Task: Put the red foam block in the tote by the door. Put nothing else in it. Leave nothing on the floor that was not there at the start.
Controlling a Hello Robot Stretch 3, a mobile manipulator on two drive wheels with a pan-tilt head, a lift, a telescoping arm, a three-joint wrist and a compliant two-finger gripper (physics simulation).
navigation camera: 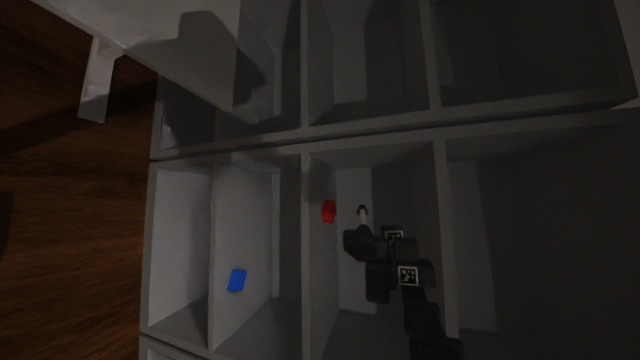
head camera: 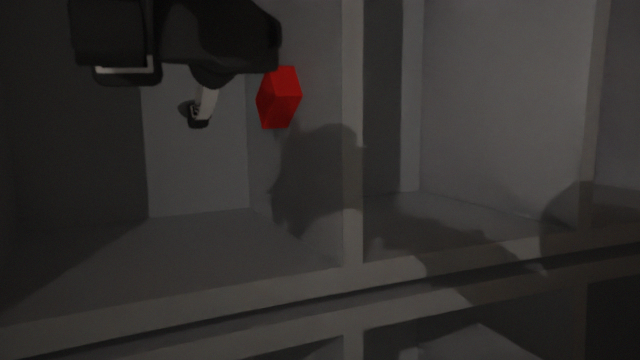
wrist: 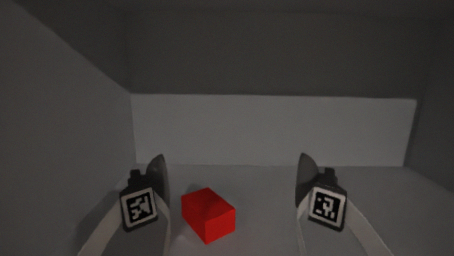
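Frame: origin at the robot's base, x ahead, y left, z up, level; metres.
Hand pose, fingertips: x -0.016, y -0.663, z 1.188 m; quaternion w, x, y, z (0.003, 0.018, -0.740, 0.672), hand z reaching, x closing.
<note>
Each offset is from my fingertips to the top centre of the thing. "spot": to the spot under its first point. Level surfaces: height alone.
The red foam block {dx +0.043, dy -0.186, dz -0.152 m} (head camera: 279,97) (navigation camera: 328,211) (wrist: 207,215) lies on the bottom board of a compartment in the grey shelf unit (head camera: 352,75) (navigation camera: 306,250). My gripper (wrist: 231,172) is open and reaches into that compartment. In the wrist view the block shows low between the two fingers, nearer the left finger and apart from both. One fingertip (head camera: 198,117) (navigation camera: 362,210) shows beside the block in the head and navigation views; the other is hidden by the wrist. The tote and the door do not show.
A blue block {dx -0.297, dy -0.121, dz -0.609 m} (navigation camera: 237,280) lies in a neighbouring compartment of the shelf unit. Upright dividers and boards enclose the gripper. A pale panel {dz -0.468 m} (navigation camera: 200,60) with a leg {spot: dx +0.646, dy +0.273, dz -1.163 m} (navigation camera: 97,82) stands at the upper left of the navigation view, over the brown wooden floor {dz -1.187 m} (navigation camera: 65,250).
</note>
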